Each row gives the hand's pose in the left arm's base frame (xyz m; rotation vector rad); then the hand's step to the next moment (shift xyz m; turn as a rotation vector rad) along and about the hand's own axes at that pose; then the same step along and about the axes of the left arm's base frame.
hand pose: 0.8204 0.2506 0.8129 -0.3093 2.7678 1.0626
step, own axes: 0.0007 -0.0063 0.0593 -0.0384 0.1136 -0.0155
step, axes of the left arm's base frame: 0.0053 0.0353 -0.0478 0.0077 0.0772 0.0927
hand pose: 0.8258 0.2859 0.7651 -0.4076 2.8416 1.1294
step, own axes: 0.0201 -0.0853 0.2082 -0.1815 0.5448 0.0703
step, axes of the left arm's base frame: -0.0061 0.0779 -0.2119 0.0279 0.4681 0.3387
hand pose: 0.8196 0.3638 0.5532 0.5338 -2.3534 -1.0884
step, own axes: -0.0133 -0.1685 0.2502 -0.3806 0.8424 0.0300
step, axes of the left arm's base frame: -0.1099 0.0530 -0.2762 0.1690 0.7305 0.5415
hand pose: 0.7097 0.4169 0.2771 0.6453 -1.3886 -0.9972
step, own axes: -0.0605 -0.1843 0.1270 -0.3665 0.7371 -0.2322
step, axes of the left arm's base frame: -0.1534 -0.0117 -0.1734 0.4036 0.6220 0.4264
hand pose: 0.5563 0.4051 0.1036 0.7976 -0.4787 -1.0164
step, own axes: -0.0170 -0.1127 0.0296 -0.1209 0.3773 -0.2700
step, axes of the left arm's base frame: -0.0914 -0.0282 -0.0686 0.3412 0.3138 0.1225
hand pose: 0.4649 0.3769 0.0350 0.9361 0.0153 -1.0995
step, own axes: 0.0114 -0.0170 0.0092 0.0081 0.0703 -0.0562
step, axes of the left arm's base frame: -0.0112 -0.0167 -0.0100 0.0812 0.0394 0.0056
